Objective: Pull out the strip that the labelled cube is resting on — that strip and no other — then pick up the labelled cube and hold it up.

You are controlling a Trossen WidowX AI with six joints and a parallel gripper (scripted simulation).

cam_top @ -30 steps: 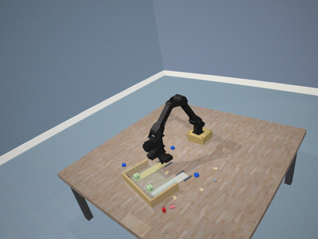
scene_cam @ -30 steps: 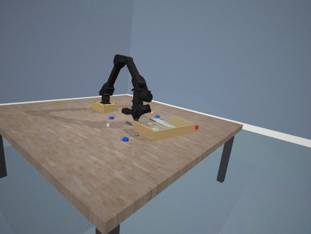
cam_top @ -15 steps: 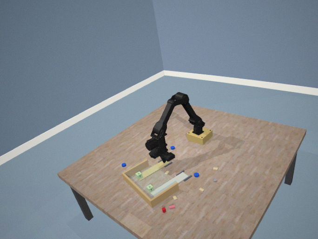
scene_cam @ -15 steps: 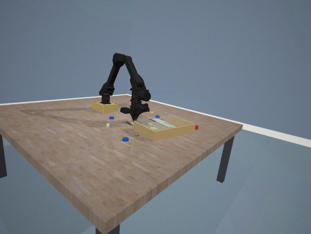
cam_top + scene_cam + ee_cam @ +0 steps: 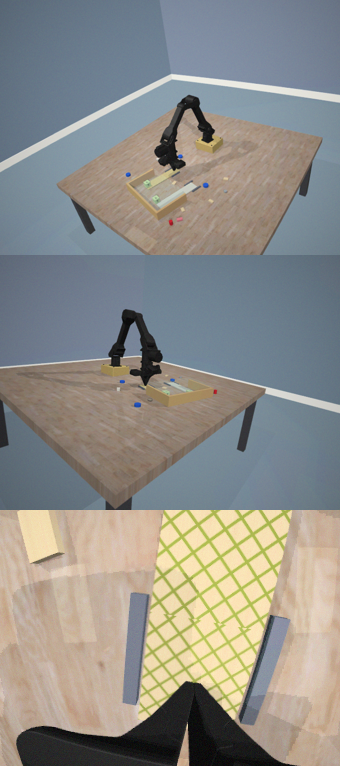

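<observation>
My gripper tip is 90 mm short of the yellow strip and 10 mm to the left of it. Also, from my gripper tip: small white cube 10 mm behind, 180 mm to the right; then pink block 250 mm ahead, 310 mm to the left; then red cylinder 300 mm ahead, 290 mm to the left, 10 mm above.
</observation>
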